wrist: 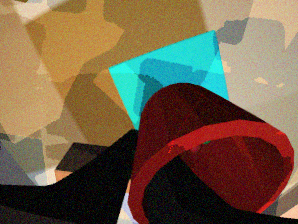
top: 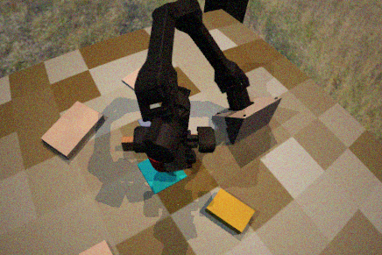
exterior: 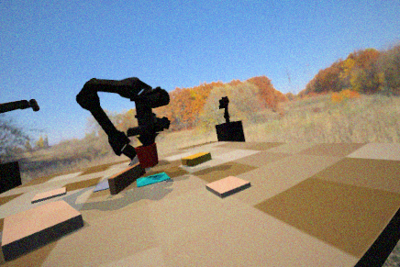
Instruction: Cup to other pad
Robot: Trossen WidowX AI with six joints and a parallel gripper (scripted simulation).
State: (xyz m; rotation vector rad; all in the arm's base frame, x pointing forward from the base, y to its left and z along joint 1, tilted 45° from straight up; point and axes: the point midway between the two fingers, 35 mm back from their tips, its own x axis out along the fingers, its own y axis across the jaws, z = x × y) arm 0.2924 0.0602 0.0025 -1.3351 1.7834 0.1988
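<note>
Now: gripper tip 4 cm short of the green marble, 3 cm to the left of it and 2 cm above it. The rest, counted from my gripper tip: wooden bar 9 cm to the right, 7 cm below, 1 cm behind; teal pad 9 cm below, 3 cm ahead, 2 cm to the right; red cup 3 cm ahead, 2 cm to the right.
</note>
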